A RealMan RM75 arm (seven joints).
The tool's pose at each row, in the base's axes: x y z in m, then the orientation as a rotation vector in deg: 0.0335, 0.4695, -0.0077, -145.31, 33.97, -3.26; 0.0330, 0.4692, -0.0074, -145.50, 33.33, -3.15; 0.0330, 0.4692, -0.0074, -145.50, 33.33, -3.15; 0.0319, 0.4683, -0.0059, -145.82, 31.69, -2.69; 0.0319, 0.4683, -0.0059, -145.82, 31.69, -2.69; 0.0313, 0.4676, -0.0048, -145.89, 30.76, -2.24; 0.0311, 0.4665, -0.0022, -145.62, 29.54, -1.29; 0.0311, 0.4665, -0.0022, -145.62, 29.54, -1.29
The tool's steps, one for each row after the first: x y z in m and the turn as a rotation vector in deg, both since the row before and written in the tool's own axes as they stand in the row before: -0.0003, 0.0003, -0.0005, -0.08, -0.20, -0.45; 0.0000, 0.0000, 0.0000, 0.00, 0.00, 0.00; -0.0007, 0.0004, -0.0019, -0.07, -0.66, -1.10; 0.0000, 0.0000, 0.0000, 0.00, 0.00, 0.00; -0.0004, 0.0002, -0.0014, 0.03, -0.52, -0.57; 0.0000, -0.0004, -0.0028, 0.34, -0.99, -0.62; 0.0000, 0.0000, 0.0000, 0.00, 0.00, 0.00
